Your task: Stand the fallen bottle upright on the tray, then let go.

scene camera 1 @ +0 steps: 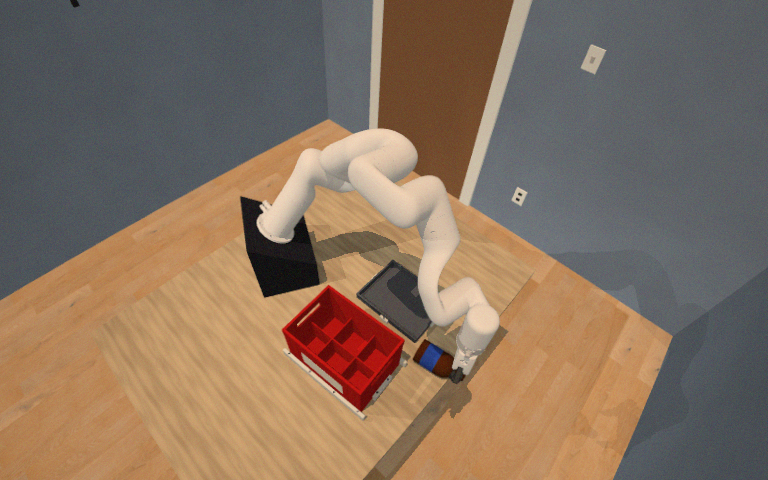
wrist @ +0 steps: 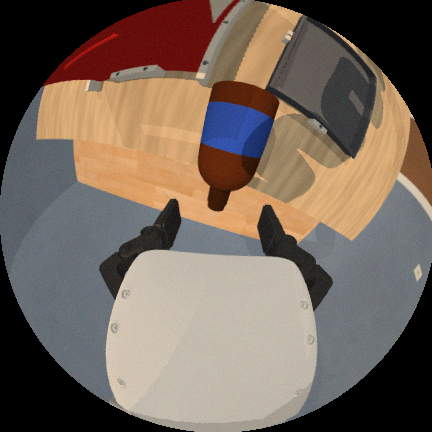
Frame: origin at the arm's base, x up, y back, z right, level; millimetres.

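Seen in the pictures: gripper, fingertip midpoint: (wrist: pixel 219 212); arm's base, link origin: (scene camera 1: pixel 275 228).
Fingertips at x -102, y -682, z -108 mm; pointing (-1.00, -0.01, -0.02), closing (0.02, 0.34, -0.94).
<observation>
Offsets run from my fingertips to a thing's top centre. Level surfaces: height alone.
The brown bottle @(dx -19, dy +45, dz +8 mm) (scene camera 1: pixel 433 359) (wrist: pixel 237 130) with a blue label lies on its side on the table near the table's edge, its neck pointing out past the edge. The dark grey tray @(dx -67, dy +282, dz -87 mm) (scene camera 1: pixel 385 314) (wrist: pixel 320 65) lies flat beside the bottle's base end. My gripper (scene camera 1: pixel 457 375) (wrist: pixel 219 212) is open, at the neck end of the bottle. In the wrist view the neck tip points in between the two spread fingers, with a gap on each side. In the scene view the gripper and wrist hide part of the neck.
A red crate @(dx +83, dy +266, dz +193 mm) (scene camera 1: pixel 382 367) (wrist: pixel 150 45) with several compartments stands beside the tray and bottle, with pale rails along its base. The black block (scene camera 1: pixel 283 271) under the arm's base stands at the back left of the table @(dx -92 mm) (scene camera 1: pixel 226 362).
</observation>
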